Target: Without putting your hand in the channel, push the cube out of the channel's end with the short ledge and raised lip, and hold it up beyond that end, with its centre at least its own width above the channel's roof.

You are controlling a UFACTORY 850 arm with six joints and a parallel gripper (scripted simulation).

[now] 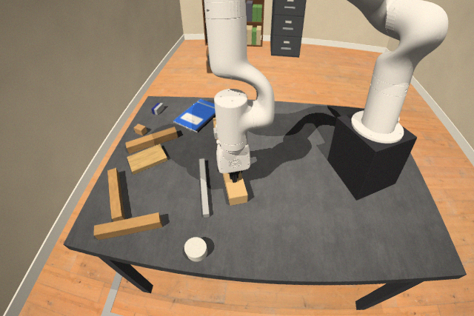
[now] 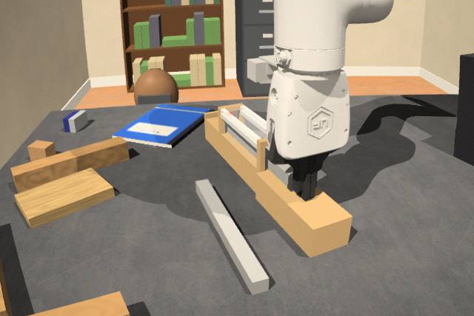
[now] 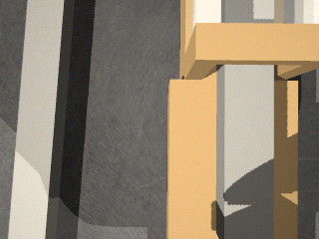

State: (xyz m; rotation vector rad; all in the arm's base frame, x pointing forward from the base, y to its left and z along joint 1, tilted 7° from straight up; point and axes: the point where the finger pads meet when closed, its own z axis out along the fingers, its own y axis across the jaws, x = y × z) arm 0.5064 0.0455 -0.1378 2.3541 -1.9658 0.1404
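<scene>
Now: hand 50 mm short of the red cube, 270 mm to the left of it and 10 mm above it. Round my hand: tan wooden channel: 30 mm ahead, 170 mm to the right, 10 mm below; then white puck: 120 mm ahead, 240 mm to the left, 50 mm below; then long grey stick: 110 mm ahead, 60 mm below.
</scene>
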